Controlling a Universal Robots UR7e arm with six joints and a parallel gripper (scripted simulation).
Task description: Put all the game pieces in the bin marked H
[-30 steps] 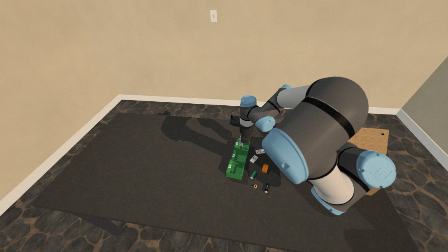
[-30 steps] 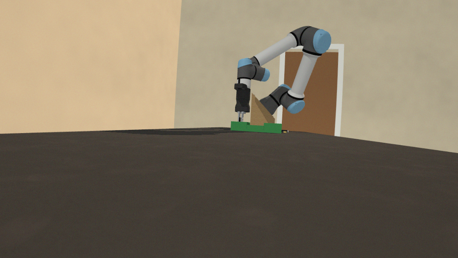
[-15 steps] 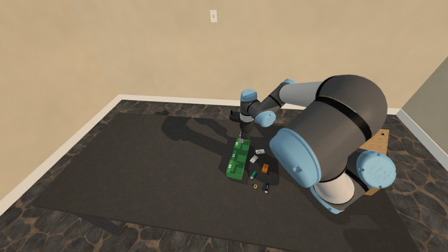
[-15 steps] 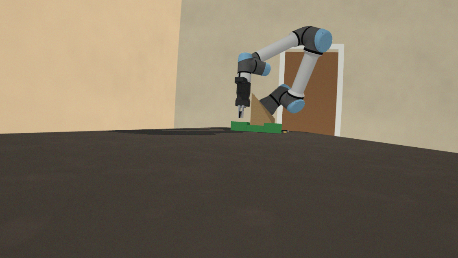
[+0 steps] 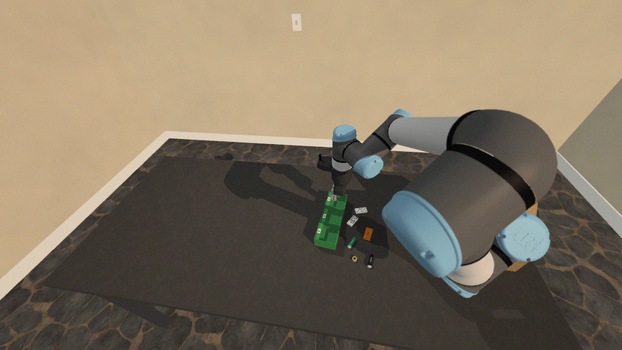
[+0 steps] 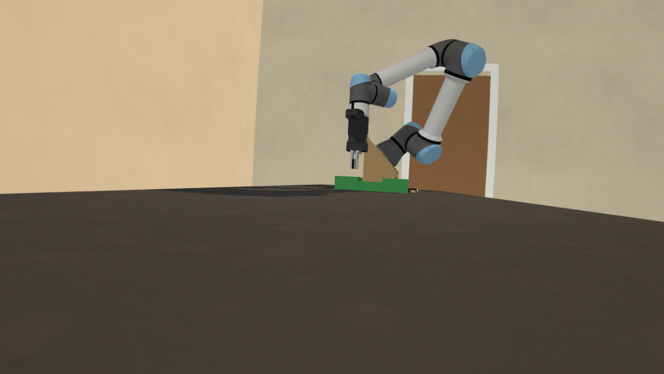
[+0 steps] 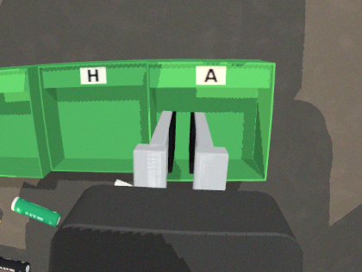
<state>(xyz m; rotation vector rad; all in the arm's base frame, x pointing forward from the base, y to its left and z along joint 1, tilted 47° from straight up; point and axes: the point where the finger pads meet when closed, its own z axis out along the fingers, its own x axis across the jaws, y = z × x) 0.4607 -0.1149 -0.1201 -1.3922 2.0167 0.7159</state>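
Now: hand 10 mm short of the green bin marked K, 60 mm to the right of it and 70 mm above it. Also, from my hand: orange block: 140 mm behind, 120 mm to the left, 80 mm below; green cylinder: 60 mm behind, 170 mm to the left, 90 mm below; white domino: 120 mm behind, 10 mm to the left, 90 mm below.
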